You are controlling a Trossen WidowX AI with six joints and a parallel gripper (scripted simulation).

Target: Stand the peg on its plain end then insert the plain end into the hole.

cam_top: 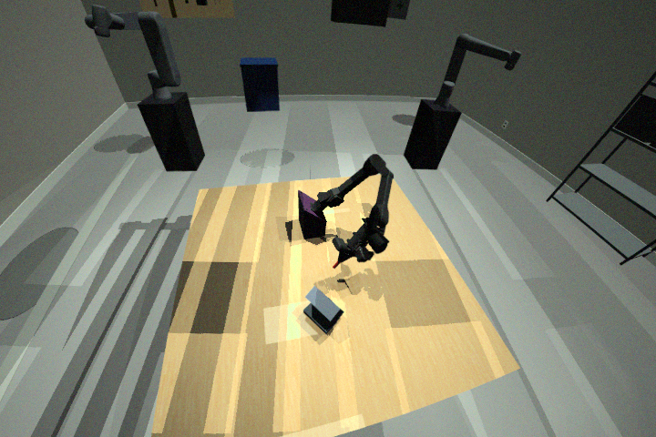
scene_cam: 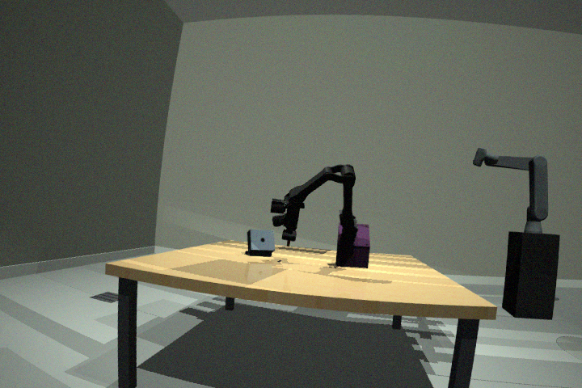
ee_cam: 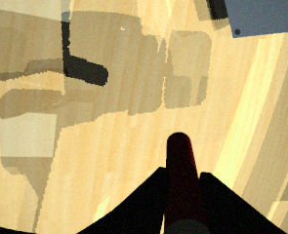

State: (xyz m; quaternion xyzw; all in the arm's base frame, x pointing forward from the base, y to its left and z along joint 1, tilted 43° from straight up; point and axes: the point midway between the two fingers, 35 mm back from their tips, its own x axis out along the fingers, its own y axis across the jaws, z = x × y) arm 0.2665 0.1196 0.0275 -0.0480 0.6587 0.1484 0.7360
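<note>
The grey sloped panel is 170 mm ahead of my gripper tip, 70 mm to the right of it and 30 mm below it. Also, from my gripper tip: red peg (10 mm behind, 10 mm to the left, 10 mm above).
</note>
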